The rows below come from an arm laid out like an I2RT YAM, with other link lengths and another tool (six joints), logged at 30 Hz.
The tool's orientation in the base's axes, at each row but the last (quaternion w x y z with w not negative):
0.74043 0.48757 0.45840 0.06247
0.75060 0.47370 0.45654 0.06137
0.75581 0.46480 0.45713 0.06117
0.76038 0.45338 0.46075 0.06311
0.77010 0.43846 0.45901 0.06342
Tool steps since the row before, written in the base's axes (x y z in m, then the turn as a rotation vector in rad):
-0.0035 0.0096 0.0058 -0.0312 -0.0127 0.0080
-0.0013 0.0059 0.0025 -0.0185 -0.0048 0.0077
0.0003 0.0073 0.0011 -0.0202 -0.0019 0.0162
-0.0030 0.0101 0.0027 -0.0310 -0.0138 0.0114
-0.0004 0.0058 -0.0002 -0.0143 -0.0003 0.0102
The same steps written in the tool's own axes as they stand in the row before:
-0.0004 0.0082 -0.0084 -0.0296 -0.0114 -0.0138
0.0008 0.0047 -0.0045 -0.0180 -0.0030 -0.0096
0.0033 0.0050 -0.0043 -0.0229 0.0045 -0.0114
0.0017 0.0069 -0.0082 -0.0320 -0.0095 -0.0129
0.0028 0.0033 -0.0039 -0.0150 0.0029 -0.0087

